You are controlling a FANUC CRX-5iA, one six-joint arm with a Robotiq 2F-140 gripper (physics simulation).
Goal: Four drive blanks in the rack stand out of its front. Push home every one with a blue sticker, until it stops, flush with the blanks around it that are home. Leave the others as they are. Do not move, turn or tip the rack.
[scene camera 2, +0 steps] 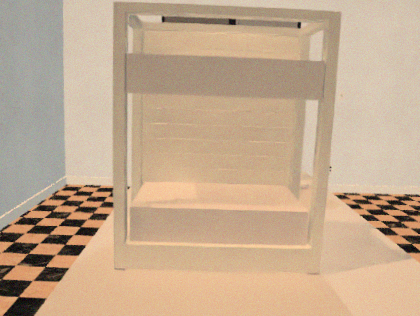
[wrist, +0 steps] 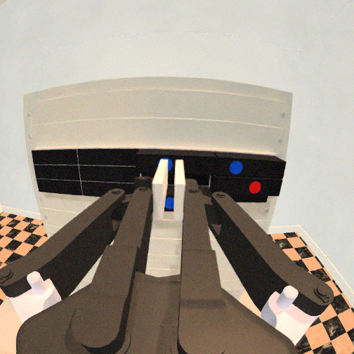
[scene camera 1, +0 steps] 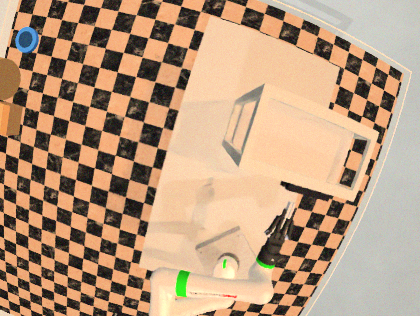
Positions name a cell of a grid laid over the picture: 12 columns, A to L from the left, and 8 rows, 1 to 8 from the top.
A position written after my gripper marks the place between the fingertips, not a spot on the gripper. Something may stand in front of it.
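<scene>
My own gripper (scene camera 1: I6) is in sight, and I find the same gripper (wrist: F4) as well. There is also a rack (scene camera 1: I4), and scene camera 2 gives me another look at the rack (scene camera 2: G5).
</scene>
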